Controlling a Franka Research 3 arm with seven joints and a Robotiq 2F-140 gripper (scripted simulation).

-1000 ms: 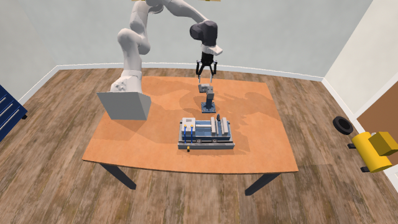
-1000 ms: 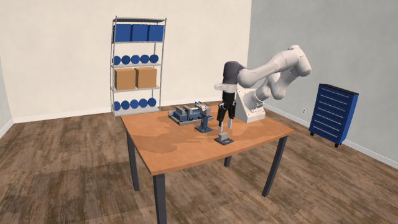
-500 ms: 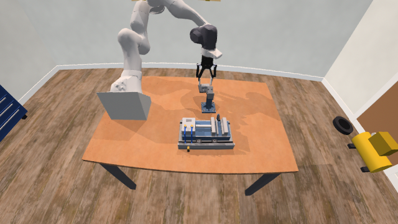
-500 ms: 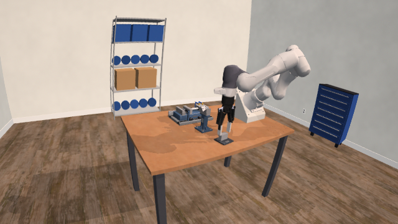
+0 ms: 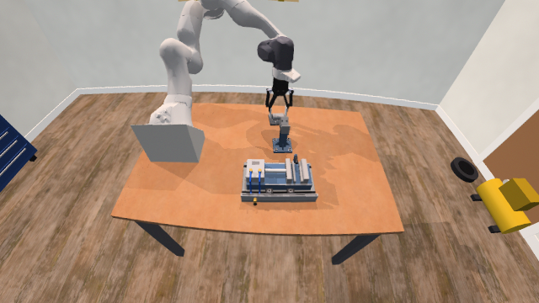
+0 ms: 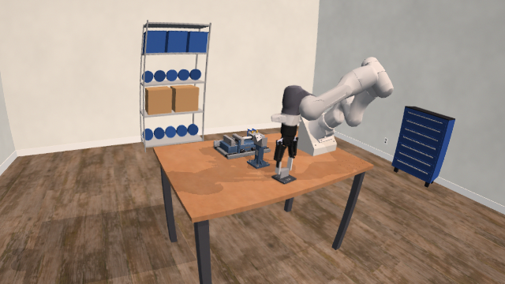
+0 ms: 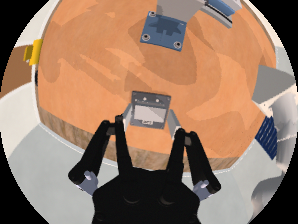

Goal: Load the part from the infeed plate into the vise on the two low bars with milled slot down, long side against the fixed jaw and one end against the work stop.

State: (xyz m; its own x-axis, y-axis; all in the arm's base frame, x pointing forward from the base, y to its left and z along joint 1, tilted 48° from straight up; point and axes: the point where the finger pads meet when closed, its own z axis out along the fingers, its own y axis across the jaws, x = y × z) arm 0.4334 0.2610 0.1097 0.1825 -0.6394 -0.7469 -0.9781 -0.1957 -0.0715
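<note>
My gripper is now 10 mm to the left of the part and 40 mm above it. The rest, counted from my hand: fixed jaw (120 mm ahead, 390 mm to the right, 20 mm above); vise (20 mm ahead, 400 mm to the right, 20 mm below); infeed plate (10 mm to the left, 60 mm below).
</note>
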